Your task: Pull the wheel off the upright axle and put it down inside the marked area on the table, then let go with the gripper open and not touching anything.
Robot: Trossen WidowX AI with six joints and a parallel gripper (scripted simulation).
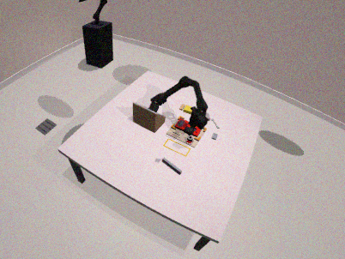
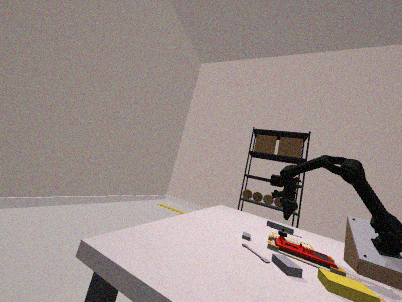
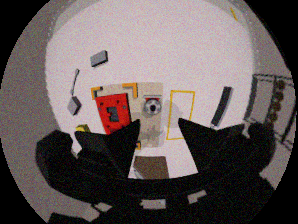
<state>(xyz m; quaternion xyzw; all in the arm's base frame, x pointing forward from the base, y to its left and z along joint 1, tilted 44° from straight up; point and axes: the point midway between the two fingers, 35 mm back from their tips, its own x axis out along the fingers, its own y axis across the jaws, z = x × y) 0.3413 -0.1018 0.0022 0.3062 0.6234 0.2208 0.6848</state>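
The wheel lies 70 mm below my gripper tip and 10 mm to the left of it. Round my gripper tip: yellow block: 340 mm to the left, 100 mm behind, 90 mm below.
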